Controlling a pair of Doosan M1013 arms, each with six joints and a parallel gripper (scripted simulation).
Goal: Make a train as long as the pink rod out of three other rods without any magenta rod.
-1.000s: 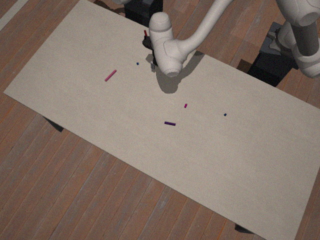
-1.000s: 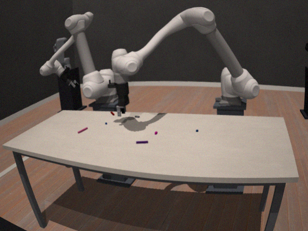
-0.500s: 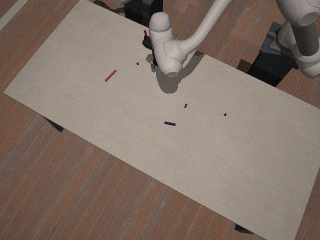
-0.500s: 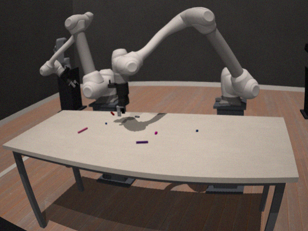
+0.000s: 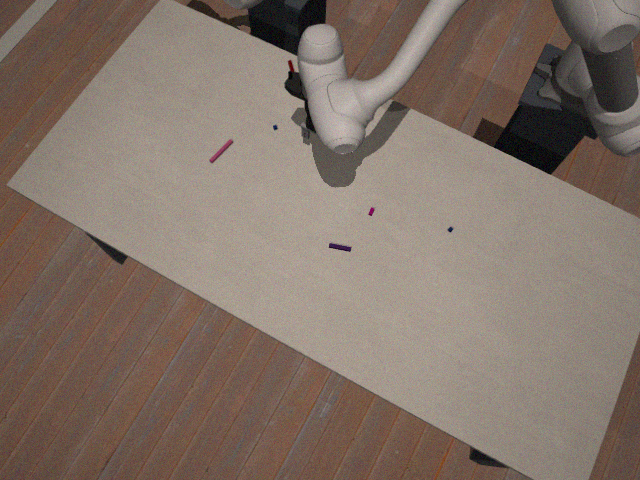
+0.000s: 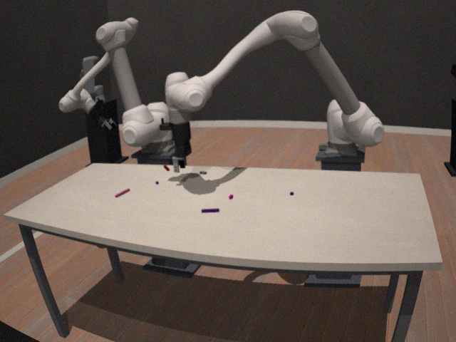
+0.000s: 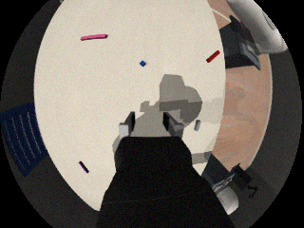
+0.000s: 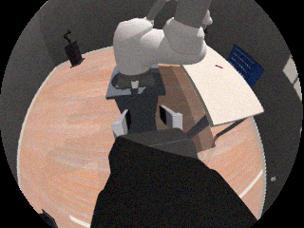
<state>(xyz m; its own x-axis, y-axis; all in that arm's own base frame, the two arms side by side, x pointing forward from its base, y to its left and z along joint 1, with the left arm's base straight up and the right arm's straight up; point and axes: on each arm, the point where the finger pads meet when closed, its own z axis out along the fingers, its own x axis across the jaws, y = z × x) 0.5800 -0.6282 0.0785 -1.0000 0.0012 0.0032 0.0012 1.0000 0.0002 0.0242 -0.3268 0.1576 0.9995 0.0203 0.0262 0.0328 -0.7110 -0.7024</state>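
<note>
My left gripper is now 16 cm short of the pink rod, 21 cm to the left of it and 7 cm above it. From my left hand the other things lie so: magenta rod (13 cm ahead, 26 cm to the left, 7 cm below); then grey rod (14 cm behind, 4 cm to the left, 7 cm below); then red rod (19 cm behind, 16 cm to the right, 7 cm below).
</note>
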